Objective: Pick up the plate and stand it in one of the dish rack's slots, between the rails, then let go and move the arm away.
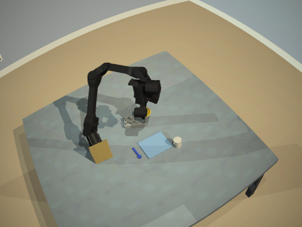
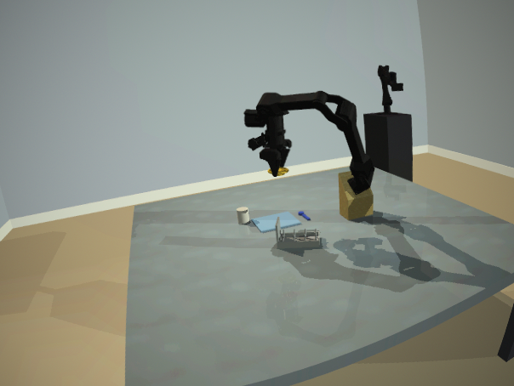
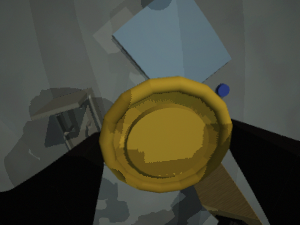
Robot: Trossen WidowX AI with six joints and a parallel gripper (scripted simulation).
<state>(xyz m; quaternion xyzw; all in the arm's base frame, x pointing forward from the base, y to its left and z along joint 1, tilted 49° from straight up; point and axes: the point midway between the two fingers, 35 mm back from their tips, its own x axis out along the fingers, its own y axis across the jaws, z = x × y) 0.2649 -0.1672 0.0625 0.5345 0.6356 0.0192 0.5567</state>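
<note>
The grey dish rack is 180 mm below my gripper tip, 140 mm to the left of it and 10 mm ahead of it. Also, from my gripper tip: light blue mat: 200 mm below, 70 mm to the right; then yellow plate: 10 mm above; then blue spoon: 200 mm below, 120 mm behind, 60 mm to the right.
</note>
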